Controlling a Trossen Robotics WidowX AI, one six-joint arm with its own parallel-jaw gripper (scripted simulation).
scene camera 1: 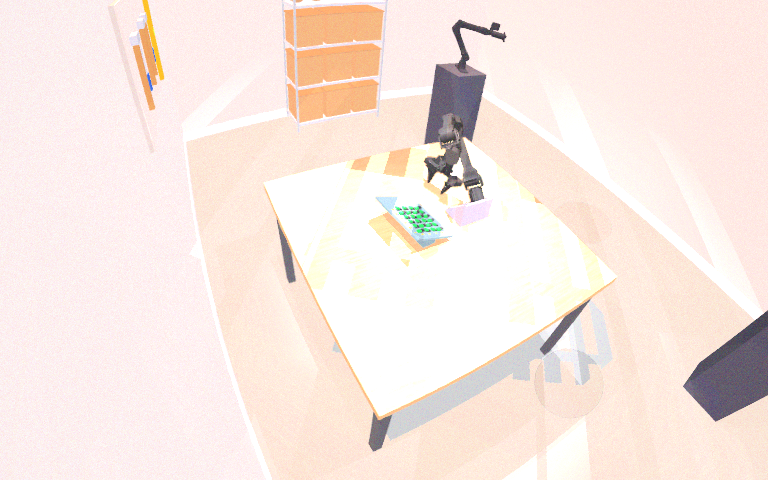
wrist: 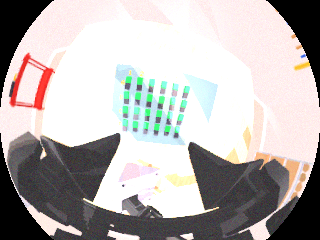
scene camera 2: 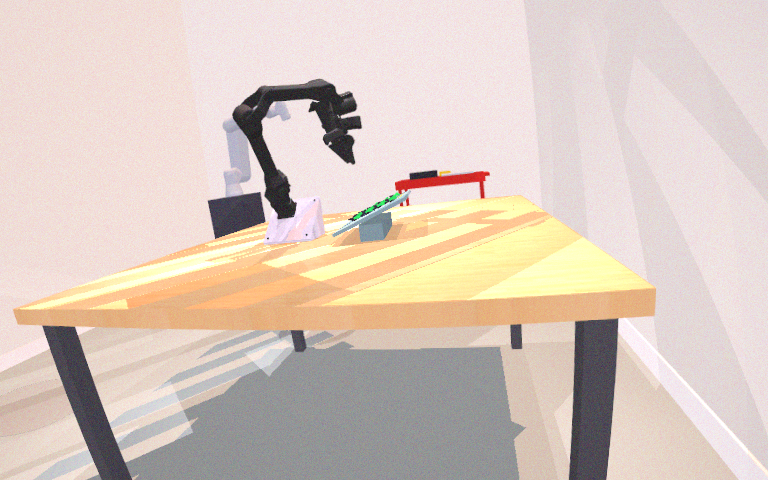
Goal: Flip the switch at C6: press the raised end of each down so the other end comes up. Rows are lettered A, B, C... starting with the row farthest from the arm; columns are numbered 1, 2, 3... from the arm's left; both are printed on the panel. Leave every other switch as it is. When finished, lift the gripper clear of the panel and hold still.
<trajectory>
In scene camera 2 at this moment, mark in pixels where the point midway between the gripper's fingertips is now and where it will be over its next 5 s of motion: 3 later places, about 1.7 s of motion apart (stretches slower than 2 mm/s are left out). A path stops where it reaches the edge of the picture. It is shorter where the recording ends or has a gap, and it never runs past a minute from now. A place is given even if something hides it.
My gripper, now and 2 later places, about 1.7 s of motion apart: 351,163; 367,206; 368,209
</trajectory>
